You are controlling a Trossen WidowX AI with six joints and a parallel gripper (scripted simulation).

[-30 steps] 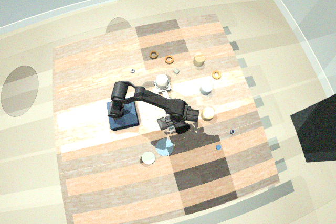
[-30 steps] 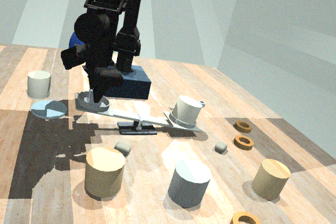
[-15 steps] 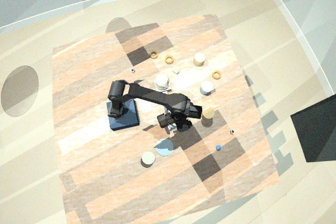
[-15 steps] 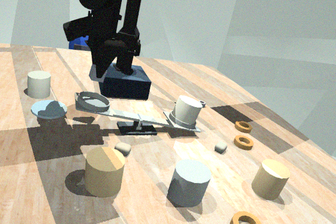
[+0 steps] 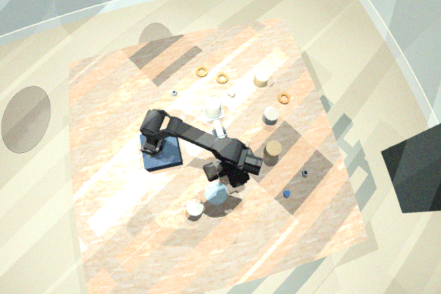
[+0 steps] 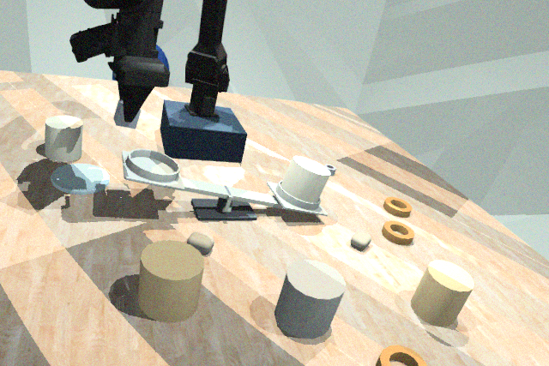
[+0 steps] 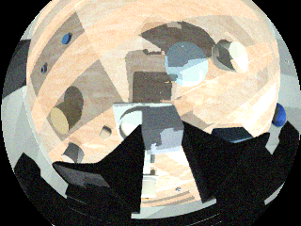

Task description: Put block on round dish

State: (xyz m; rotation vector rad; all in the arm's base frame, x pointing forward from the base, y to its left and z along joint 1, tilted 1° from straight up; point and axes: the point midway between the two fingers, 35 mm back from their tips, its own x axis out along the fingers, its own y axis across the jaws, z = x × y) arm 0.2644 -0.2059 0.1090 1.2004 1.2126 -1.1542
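Now: gripper tip 140 mm above the light blue round dish, 80 mm past it and 60 mm to the left of it. The rest, counted from my gripper tip: grey cylinder (270 mm ahead, 190 mm to the left, 110 mm below); then blue disc (220 mm ahead, 180 mm to the right, 140 mm below); then small pale block (right at my gripper tip).
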